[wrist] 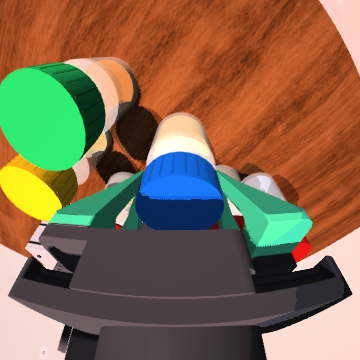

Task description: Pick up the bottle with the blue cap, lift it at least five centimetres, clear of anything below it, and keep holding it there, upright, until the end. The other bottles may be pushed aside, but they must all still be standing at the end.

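Places are measured from the arm's base along level axes (x ahead, y left, z up), in centimetres.
Pixels of known places: gripper, fingertip midpoint: [179, 177].
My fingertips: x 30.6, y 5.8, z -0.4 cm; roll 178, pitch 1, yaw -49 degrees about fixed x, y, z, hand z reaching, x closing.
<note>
For each thing: its top centre in the pictures, then the offset to it from my fingertips. Level surfaces: height alone.
- bottle with the blue cap, top centre: [178, 210] dz +3.5, dx +0.2, dy +0.1 cm
- bottle with a green cap, top centre: [35, 125] dz +3.5, dx +0.0, dy +9.1 cm
- yellow-capped bottle at its top centre: [28, 196] dz +3.5, dx -6.2, dy +8.7 cm
- red cap at its top centre: [284, 257] dz +3.5, dx +1.4, dy -12.8 cm
- round wooden table at its surface level: dz -7.0 cm
The bottle with the blue cap [181, 137] is in the middle of the wrist view, its pale body leading up to a large blue cap. My gripper [179, 177] has its green fingers against the left and right sides of this bottle and is shut on it. The bottle looks upright along the gripper's line. Its underside is hidden, so whether it touches the table cannot be told.
A bottle with a green cap [42, 117] stands at the left, with a yellow-capped bottle [32, 190] below it in view. Several other bottles are partly hidden behind the fingers, including a whitish one [265, 187] and a red cap [301, 250]. The round wooden table [280, 75] has its edge at right.
</note>
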